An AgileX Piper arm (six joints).
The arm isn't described. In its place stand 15 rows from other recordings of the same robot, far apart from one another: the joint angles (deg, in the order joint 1, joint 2, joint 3, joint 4, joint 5, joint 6), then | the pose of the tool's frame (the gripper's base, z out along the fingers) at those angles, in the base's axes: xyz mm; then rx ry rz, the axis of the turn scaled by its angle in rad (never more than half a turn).
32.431, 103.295, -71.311, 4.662, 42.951, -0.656 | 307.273 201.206 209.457 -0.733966 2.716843 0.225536
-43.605, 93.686, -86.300, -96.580, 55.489, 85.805 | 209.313 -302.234 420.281 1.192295 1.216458 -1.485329
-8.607, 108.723, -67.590, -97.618, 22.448, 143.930 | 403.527 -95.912 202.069 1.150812 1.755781 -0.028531
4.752, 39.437, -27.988, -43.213, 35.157, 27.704 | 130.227 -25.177 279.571 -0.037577 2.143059 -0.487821
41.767, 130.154, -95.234, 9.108, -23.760, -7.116 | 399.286 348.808 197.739 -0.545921 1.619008 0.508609
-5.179, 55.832, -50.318, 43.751, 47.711, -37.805 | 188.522 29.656 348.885 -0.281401 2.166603 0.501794
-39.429, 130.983, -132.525, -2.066, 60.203, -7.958 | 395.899 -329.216 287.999 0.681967 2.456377 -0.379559
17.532, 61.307, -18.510, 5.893, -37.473, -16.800 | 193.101 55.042 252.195 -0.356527 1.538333 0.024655
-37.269, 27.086, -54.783, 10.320, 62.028, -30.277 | 43.681 -15.146 396.421 0.119495 2.104968 -0.502572
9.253, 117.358, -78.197, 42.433, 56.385, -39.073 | 380.821 113.848 158.874 -0.593117 2.802683 0.875368
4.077, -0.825, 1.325, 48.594, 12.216, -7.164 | 53.824 18.315 193.397 0.409336 1.633771 0.725163
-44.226, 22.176, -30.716, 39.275, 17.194, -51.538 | 69.990 -44.360 345.520 0.277373 1.582120 -0.641124
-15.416, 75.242, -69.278, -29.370, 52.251, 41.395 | 251.998 -106.094 360.032 0.939122 2.193775 -0.425751
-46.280, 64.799, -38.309, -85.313, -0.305, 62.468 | 166.738 -173.661 290.242 0.408636 1.988253 -0.780068
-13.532, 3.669, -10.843, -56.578, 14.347, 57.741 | 44.137 -29.980 260.407 0.369452 1.462147 -0.317728
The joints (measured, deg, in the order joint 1, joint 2, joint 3, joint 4, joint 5, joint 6), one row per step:
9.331 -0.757 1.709 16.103 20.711 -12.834
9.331 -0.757 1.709 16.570 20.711 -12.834
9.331 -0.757 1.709 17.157 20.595 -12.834
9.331 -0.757 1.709 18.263 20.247 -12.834
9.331 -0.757 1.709 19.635 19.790 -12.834
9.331 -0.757 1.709 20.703 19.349 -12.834
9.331 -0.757 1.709 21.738 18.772 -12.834
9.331 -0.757 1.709 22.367 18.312 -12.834
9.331 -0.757 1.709 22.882 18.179 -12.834
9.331 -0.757 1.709 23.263 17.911 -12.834
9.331 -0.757 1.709 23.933 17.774 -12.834
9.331 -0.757 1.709 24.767 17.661 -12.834
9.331 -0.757 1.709 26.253 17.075 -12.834
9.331 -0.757 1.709 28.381 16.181 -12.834
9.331 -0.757 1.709 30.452 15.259 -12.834
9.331 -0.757 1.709 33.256 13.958 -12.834
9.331 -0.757 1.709 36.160 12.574 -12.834
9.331 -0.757 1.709 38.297 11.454 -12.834
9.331 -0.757 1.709 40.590 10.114 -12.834
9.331 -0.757 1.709 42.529 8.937 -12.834
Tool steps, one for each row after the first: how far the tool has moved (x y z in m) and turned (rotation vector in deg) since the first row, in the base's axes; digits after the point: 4 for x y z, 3 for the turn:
0.0000 0.0002 0.0001 0.460 0.076 0.033
0.0000 0.0005 0.0003 1.058 0.061 0.041
0.0000 0.0010 0.0010 2.208 -0.087 0.016
0.0001 0.0015 0.0019 3.638 -0.291 -0.033
0.0003 0.0018 0.0028 4.767 -0.527 -0.105
0.0005 0.0020 0.0038 5.887 -0.892 -0.230
0.0006 0.0021 0.0046 6.587 -1.214 -0.347
0.0006 0.0022 0.0048 7.118 -1.251 -0.365
0.0007 0.0023 0.0053 7.540 -1.435 -0.436
0.0007 0.0025 0.0056 8.223 -1.448 -0.452
0.0007 0.0028 0.0059 9.064 -1.410 -0.452
0.0009 0.0031 0.0071 10.629 -1.694 -0.596
0.0011 0.0034 0.0087 12.880 -2.141 -0.848
0.0014 0.0035 0.0104 15.078 -2.611 -1.144
0.0018 0.0034 0.0128 18.060 -3.274 -1.615
0.0022 0.0032 0.0151 21.150 -3.966 -2.181
0.0025 0.0027 0.0170 23.438 -4.545 -2.685
0.0029 0.0020 0.0191 25.910 -5.266 -3.335
0.0032 0.0012 0.0208 28.003 -5.895 -3.944

